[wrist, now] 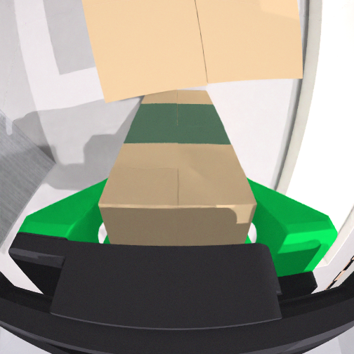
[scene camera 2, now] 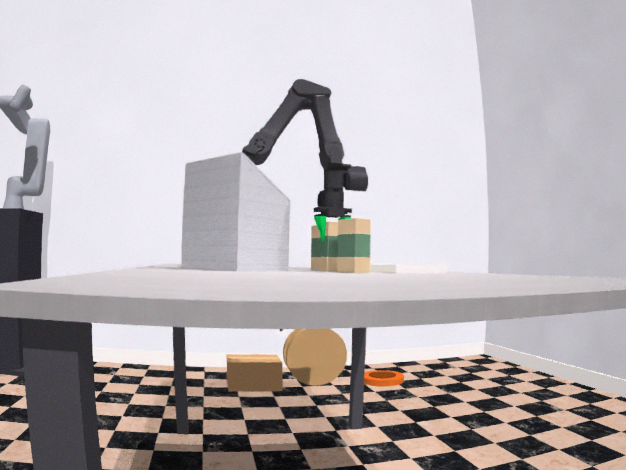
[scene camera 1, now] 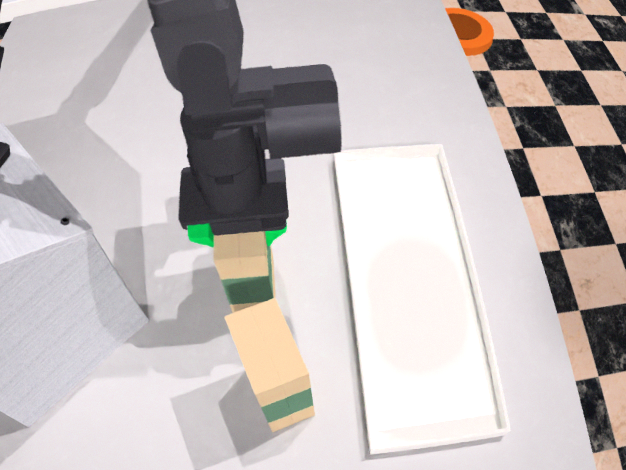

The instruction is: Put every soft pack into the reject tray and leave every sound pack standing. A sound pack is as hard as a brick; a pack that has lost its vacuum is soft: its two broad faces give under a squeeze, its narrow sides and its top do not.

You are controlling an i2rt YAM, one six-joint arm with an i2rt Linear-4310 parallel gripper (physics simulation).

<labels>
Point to a white reject tray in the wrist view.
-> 310, 175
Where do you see a pack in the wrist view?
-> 176, 181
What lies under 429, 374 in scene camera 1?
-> A white reject tray.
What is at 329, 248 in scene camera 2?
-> A pack.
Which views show the gripper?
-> The wrist view, scene camera 2 and scene camera 1: all of them.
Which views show the pack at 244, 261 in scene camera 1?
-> The wrist view, scene camera 2 and scene camera 1: all of them.
</labels>
